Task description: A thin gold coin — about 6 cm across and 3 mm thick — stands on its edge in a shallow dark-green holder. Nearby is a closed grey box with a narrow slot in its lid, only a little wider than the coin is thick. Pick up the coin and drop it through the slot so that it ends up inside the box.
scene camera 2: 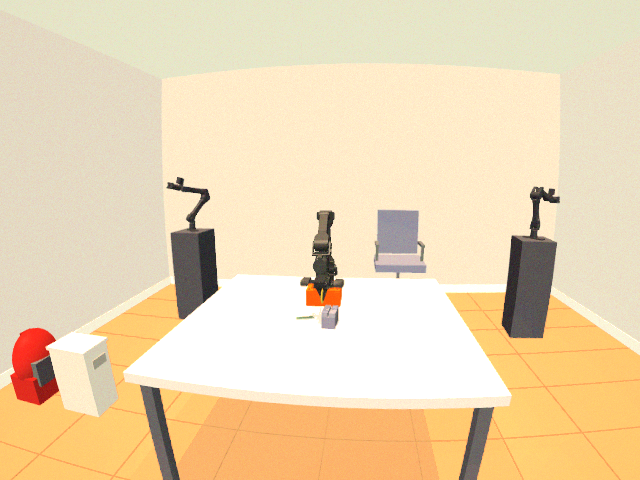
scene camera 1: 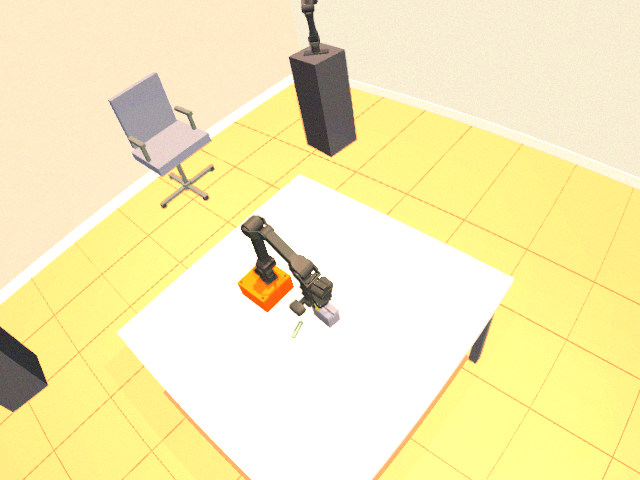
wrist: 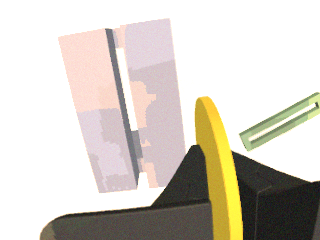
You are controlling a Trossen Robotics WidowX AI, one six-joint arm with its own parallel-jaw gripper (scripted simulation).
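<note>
There is a gold coin here, and it is held by my gripper (wrist: pixel 202 153).
</note>
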